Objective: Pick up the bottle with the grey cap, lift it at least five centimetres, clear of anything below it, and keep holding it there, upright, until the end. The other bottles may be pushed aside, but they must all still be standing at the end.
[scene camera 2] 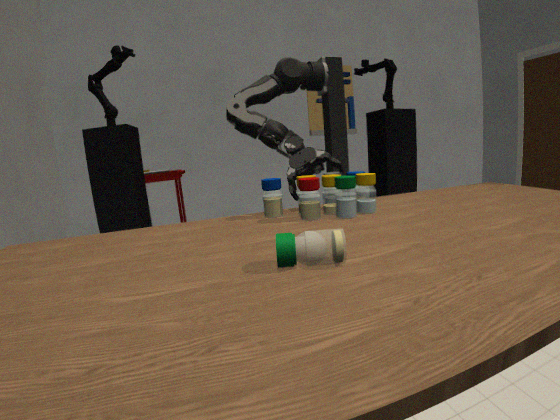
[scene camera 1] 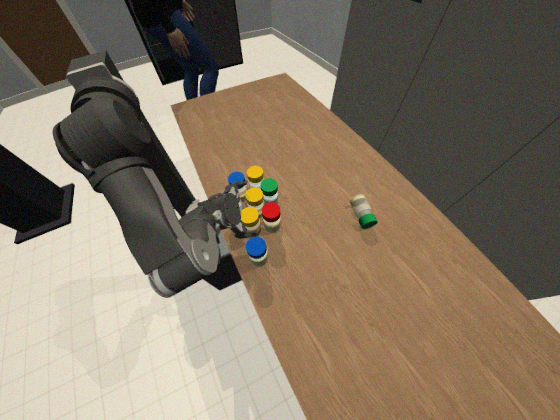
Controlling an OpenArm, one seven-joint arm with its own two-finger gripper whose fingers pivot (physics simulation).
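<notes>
My gripper point(scene camera 1: 243, 210) point(scene camera 2: 318, 183) is open at the table edge, its fingers spread around the near side of the bottle group. The grey-capped bottle does not show in either view; the hand and other bottles may hide it. A yellow-capped bottle point(scene camera 1: 250, 218) stands close to the lower finger in scene camera 1, beside the red-capped bottle point(scene camera 1: 271, 213) point(scene camera 2: 309, 185). Another yellow-capped bottle point(scene camera 1: 254, 196) point(scene camera 2: 330, 181) stands in front of the open fingers. A blue-capped bottle point(scene camera 1: 236, 180) is by the upper finger.
A blue-capped bottle point(scene camera 1: 256, 248) point(scene camera 2: 271, 185) stands apart at one end. A green-capped bottle point(scene camera 1: 269, 188) point(scene camera 2: 345, 183) and a yellow-capped one point(scene camera 1: 255, 174) point(scene camera 2: 366, 180) stand toward the other end. Another green-capped bottle point(scene camera 1: 364, 212) point(scene camera 2: 312, 247) lies on its side farther across the table.
</notes>
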